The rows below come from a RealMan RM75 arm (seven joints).
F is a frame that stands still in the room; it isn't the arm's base.
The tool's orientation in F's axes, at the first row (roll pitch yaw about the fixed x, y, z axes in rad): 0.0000, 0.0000, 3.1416
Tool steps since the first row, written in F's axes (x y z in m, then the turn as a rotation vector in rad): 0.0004, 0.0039, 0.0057, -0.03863, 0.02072, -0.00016; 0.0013, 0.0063, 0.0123, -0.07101, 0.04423, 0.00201; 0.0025, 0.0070, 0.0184, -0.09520, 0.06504, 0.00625; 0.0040, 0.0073, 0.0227, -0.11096, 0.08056, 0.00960; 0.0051, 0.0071, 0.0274, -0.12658, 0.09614, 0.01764; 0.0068, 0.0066, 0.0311, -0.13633, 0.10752, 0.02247; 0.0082, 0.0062, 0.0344, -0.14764, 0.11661, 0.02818; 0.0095, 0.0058, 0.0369, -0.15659, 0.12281, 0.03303
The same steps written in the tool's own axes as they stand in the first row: -0.0004, -0.0039, 0.0057, 0.03863, -0.02072, -0.00016; -0.0013, -0.0063, 0.0123, 0.07101, -0.04423, 0.00201; -0.0025, -0.0070, 0.0184, 0.09520, -0.06504, 0.00625; -0.0040, -0.0073, 0.0227, 0.11096, -0.08056, 0.00960; -0.0051, -0.0071, 0.0274, 0.12658, -0.09614, 0.01764; -0.0068, -0.0066, 0.0311, 0.13633, -0.10752, 0.02247; -0.0082, -0.0062, 0.0344, 0.14764, -0.11661, 0.02818; -0.0095, -0.0058, 0.0369, 0.15659, -0.12281, 0.03303
